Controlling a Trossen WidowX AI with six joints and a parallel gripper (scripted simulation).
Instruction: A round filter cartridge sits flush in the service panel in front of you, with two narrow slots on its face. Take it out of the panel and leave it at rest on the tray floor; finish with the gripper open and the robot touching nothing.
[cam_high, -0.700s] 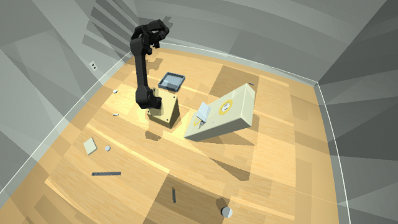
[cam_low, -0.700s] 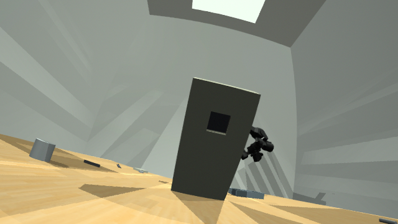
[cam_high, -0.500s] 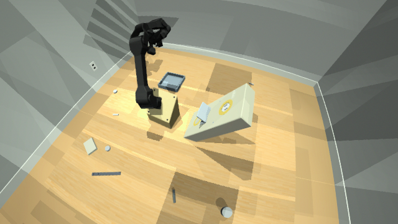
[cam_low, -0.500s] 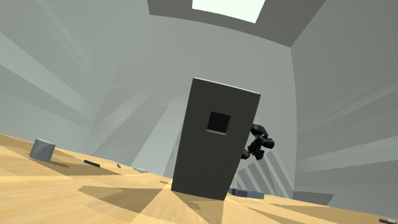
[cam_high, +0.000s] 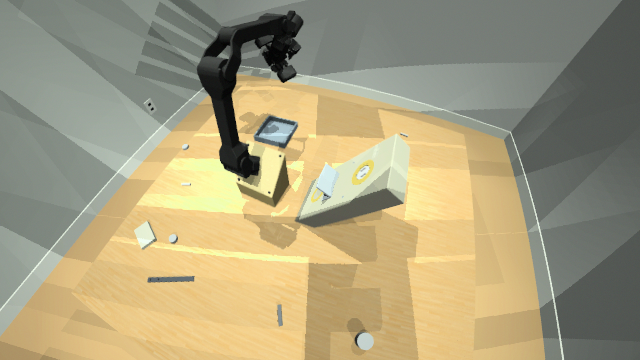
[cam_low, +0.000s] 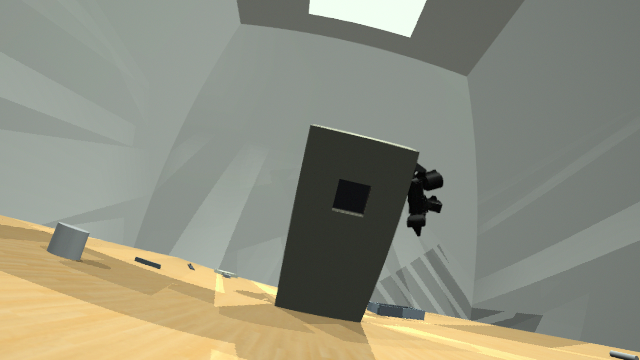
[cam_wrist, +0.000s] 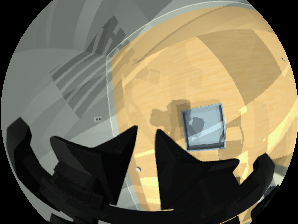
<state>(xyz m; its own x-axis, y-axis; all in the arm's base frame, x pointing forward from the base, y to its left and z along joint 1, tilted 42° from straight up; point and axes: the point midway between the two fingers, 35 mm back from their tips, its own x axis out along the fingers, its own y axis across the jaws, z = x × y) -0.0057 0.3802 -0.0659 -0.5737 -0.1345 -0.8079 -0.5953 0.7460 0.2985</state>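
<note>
Right now the round filter cartridge is 420 mm ahead of my gripper tip, 370 mm to the right of it and 60 mm below it. From my gripper tip the other things lie so: cream service panel: 380 mm ahead, 370 mm to the right, 130 mm below; then grey-blue tray: 290 mm below, 60 mm to the right, 10 mm ahead; then short bar: 750 mm to the right, 290 mm below, 280 mm ahead.
</note>
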